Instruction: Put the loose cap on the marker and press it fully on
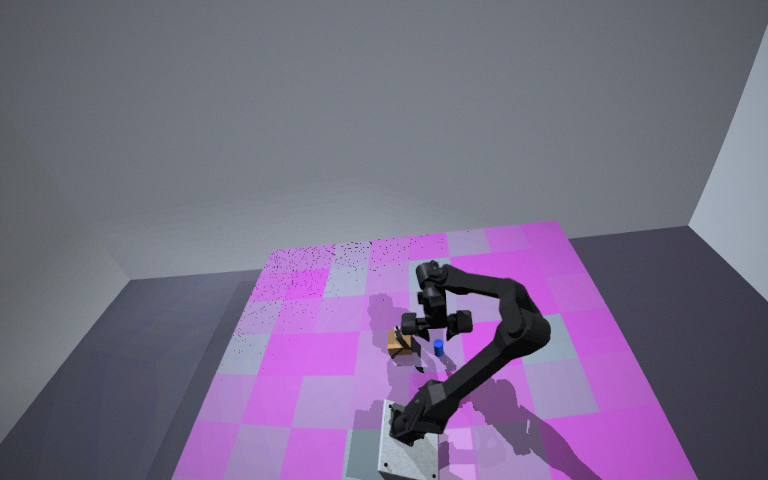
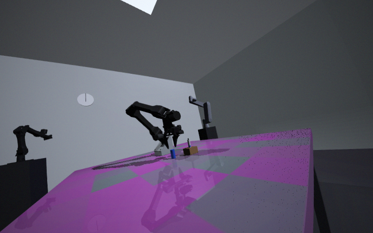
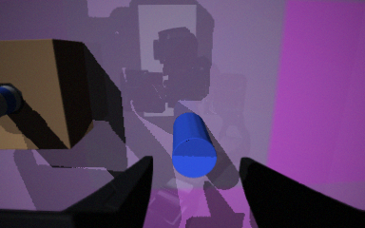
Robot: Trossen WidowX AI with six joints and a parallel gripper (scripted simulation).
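Right now my gripper tip is 4 cm above the blue cap. The rest, counted from my gripper tip: holder block 12 cm to the left, 4 cm below, 1 cm ahead.
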